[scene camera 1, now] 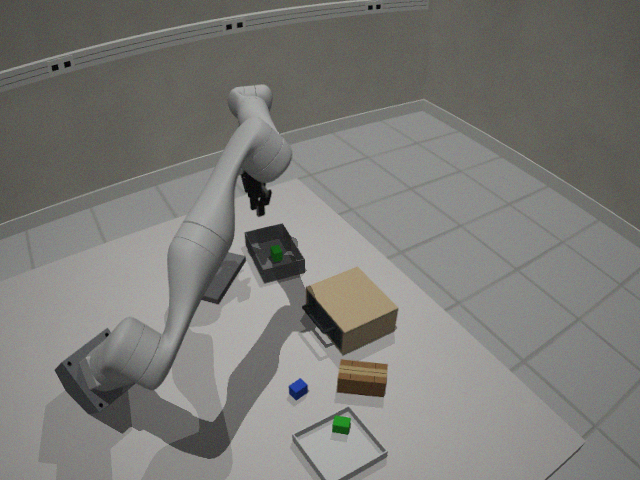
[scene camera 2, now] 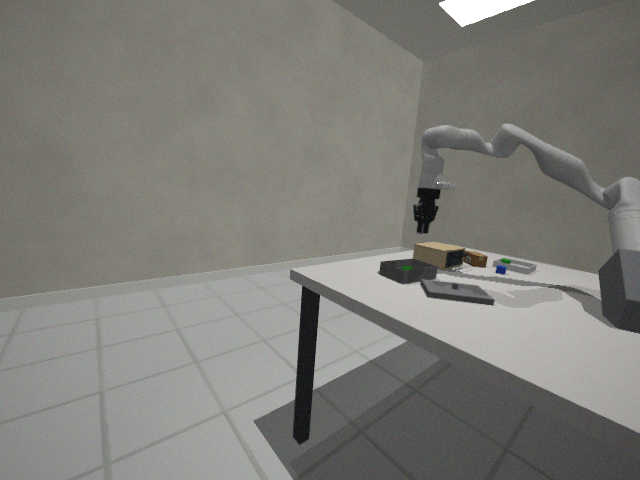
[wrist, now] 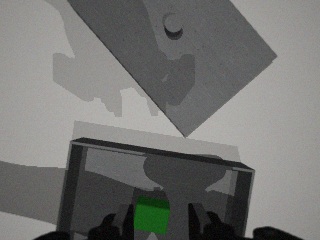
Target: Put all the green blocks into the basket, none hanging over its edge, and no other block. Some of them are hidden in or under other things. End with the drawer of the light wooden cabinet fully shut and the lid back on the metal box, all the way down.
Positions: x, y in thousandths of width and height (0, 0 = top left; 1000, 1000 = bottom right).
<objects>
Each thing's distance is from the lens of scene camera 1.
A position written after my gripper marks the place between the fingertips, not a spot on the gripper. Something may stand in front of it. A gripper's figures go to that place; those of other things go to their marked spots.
my gripper (scene camera 1: 402, 443): 143 cm
light wooden cabinet (scene camera 1: 548, 632): 129 cm
</objects>
